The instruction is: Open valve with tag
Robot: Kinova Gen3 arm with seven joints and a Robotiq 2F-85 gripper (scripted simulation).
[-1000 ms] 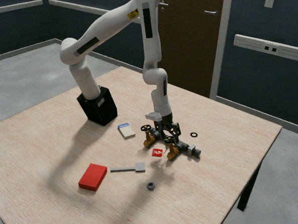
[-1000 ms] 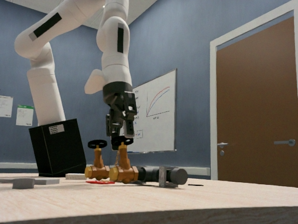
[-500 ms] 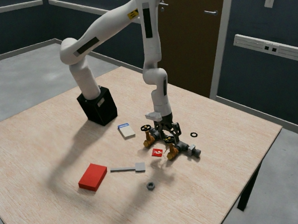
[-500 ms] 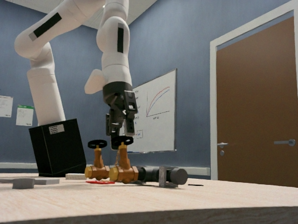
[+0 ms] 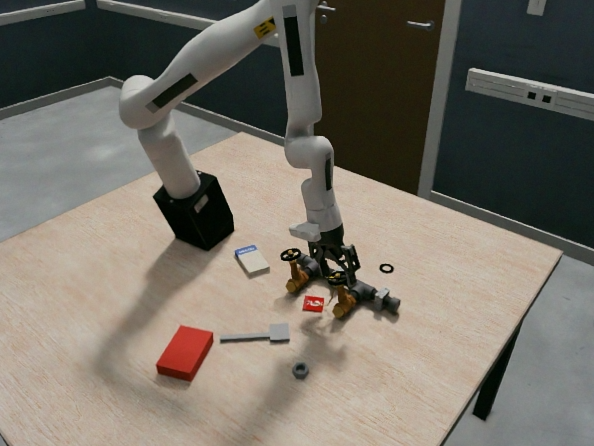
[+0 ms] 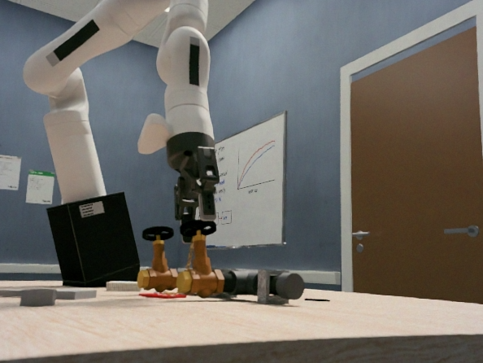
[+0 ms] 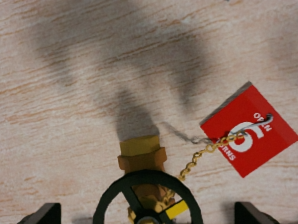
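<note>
Now: the red tag 60 mm behind my hand, 30 mm to the right of it and 100 mm below it. Also, from my hand: red block 130 mm behind, 350 mm to the right, 80 mm below; white card box 290 mm behind, 30 mm to the right, 90 mm below; grey t-shaped tool 60 mm behind, 190 mm to the right, 90 mm below.
</note>
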